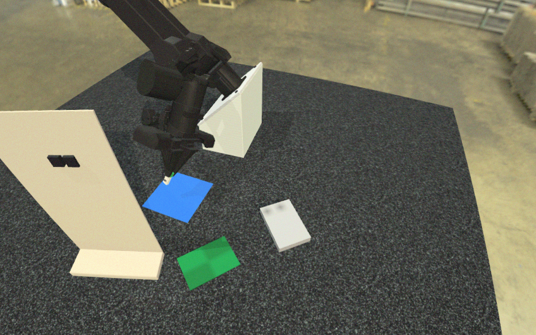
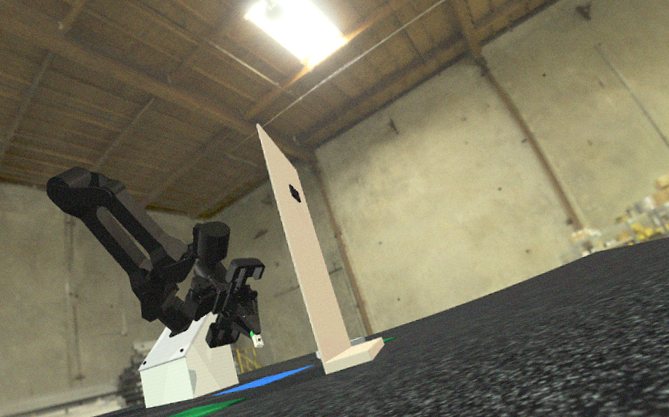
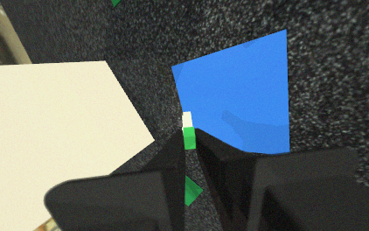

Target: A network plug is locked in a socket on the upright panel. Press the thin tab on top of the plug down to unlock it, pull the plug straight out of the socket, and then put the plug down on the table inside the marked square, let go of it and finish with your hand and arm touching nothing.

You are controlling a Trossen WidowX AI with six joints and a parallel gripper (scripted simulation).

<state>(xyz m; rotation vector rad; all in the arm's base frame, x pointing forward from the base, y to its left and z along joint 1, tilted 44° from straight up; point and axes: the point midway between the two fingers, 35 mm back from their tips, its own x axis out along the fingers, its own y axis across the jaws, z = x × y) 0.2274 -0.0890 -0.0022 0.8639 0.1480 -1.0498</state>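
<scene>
The blue square lies 7 cm below my gripper tip and 1 cm behind it. Also, from my gripper tip: network plug (right at my gripper tip); panel (16 cm ahead, 8 cm above, 3 cm to the right).
</scene>
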